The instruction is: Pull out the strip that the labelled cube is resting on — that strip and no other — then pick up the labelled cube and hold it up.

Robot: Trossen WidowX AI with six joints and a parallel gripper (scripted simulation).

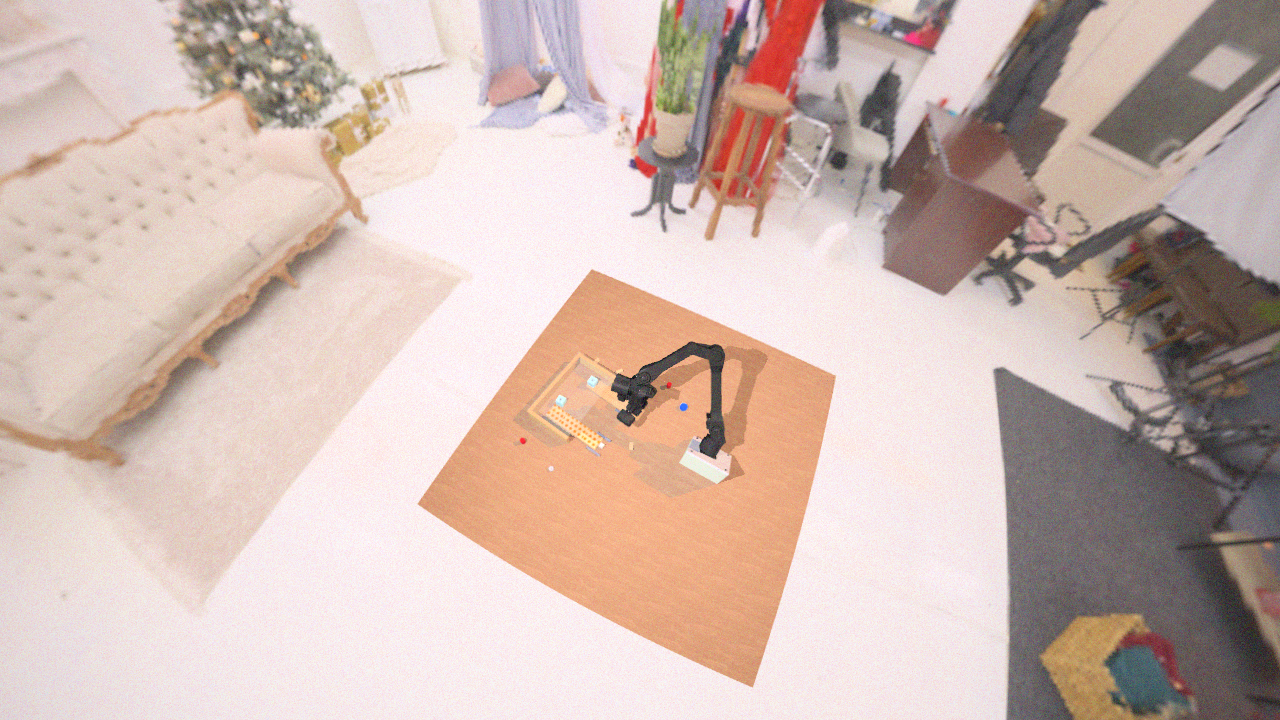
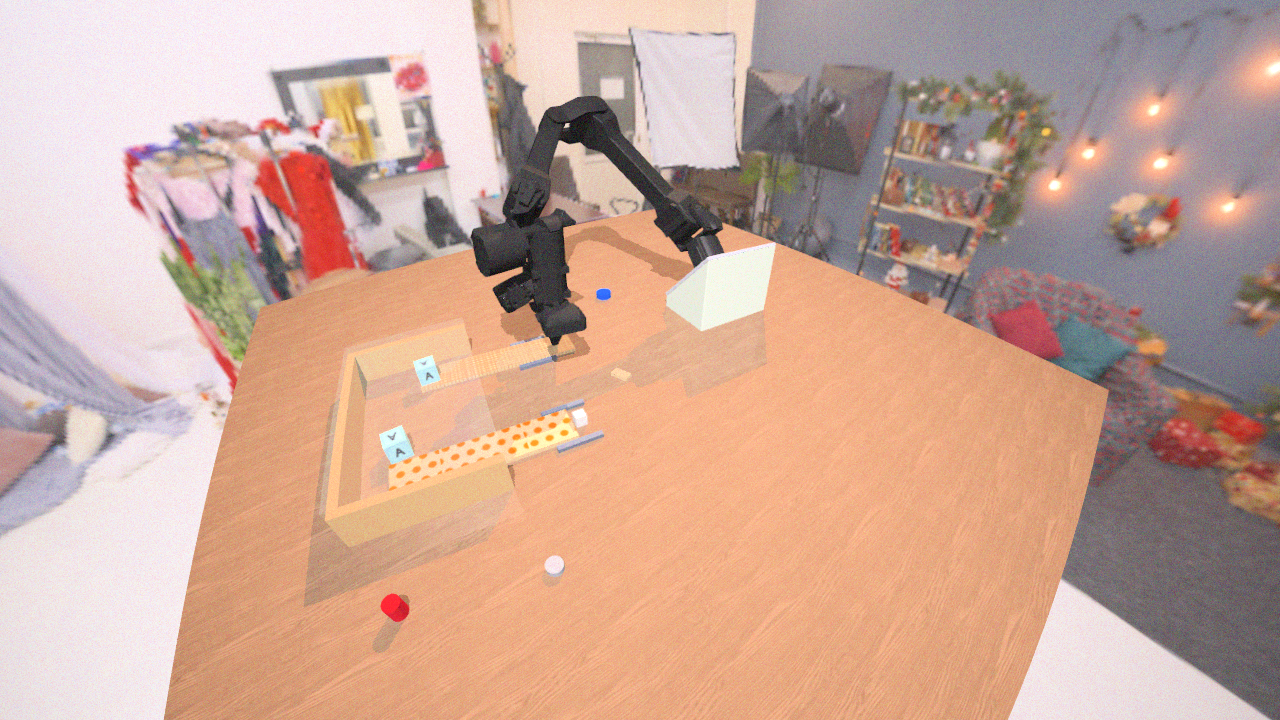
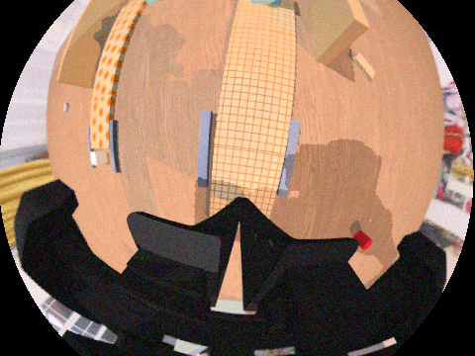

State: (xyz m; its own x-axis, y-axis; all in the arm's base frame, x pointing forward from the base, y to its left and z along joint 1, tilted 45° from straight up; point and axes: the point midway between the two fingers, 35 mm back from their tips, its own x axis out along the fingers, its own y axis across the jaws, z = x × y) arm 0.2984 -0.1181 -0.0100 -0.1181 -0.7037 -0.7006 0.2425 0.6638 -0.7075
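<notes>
My gripper tip is 100 mm short of the grid-patterned strip and 20 mm to the left of it. Also, from my gripper tip: white block: 70 mm ahead, 180 mm to the left; blue disc: 170 mm behind, 100 mm to the right; tan block: 40 mm behind, 140 mm to the left.
</notes>
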